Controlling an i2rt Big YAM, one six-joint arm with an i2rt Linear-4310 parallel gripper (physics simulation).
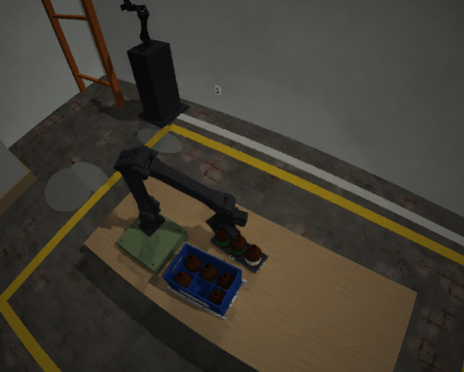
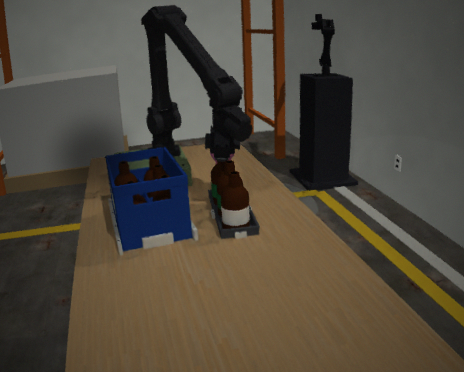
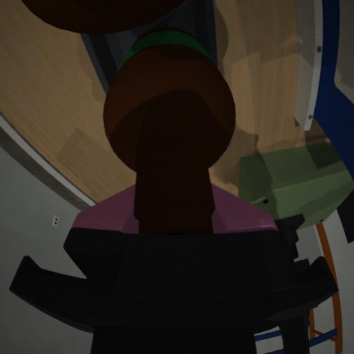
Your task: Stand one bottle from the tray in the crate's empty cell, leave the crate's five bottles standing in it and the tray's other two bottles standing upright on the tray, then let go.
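Seen in the pictures: arm's base, link origin: [image 1: 152,223].
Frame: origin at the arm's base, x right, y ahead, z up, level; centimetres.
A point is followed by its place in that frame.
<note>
My gripper [image 2: 221,158] @(y 28.4, x -16.7, z 2.8 cm) [image 3: 173,178] is shut on the neck of the green-banded brown bottle [image 1: 223,239] @(y 35.5, x -13.3, z 2.4 cm) [image 3: 170,105] at the tray's robot end. That bottle is upright; whether its base touches the tray is hidden. A second green-banded bottle [image 1: 239,245] @(y 43.8, x -14.4, z 4.1 cm) and a white-banded bottle [image 1: 253,254] @(y 51.6, x -14.0, z 4.6 cm) [image 2: 235,197] @(y 53.8, x -15.2, z 3.1 cm) stand upright on the dark tray [image 1: 256,269] @(y 54.9, x -12.0, z -5.0 cm) [image 2: 252,230] @(y 55.6, x -19.0, z -6.0 cm) [image 3: 95,57]. The blue crate [image 1: 236,290] @(y 53.8, x 2.1, z -2.9 cm) [image 2: 155,220] @(y 54.0, x 5.5, z -0.5 cm) [image 3: 334,102] holds five brown bottles, standing; its empty cell lies in the middle of the row away from the tray.
The crate stands beside the tray, with a narrow gap between. The green base plate [image 1: 142,247] @(y 5.2, x 12.6, z -0.4 cm) [image 3: 295,180] under the arm is close to the crate's end. The wooden table [image 1: 320,310] @(y 90.6, x -11.6, z -7.5 cm) [image 2: 210,305] @(y 82.0, x -3.4, z -7.5 cm) bears all of them. A black pedestal [image 1: 156,82] [image 2: 326,130] with another arm stands off the table.
</note>
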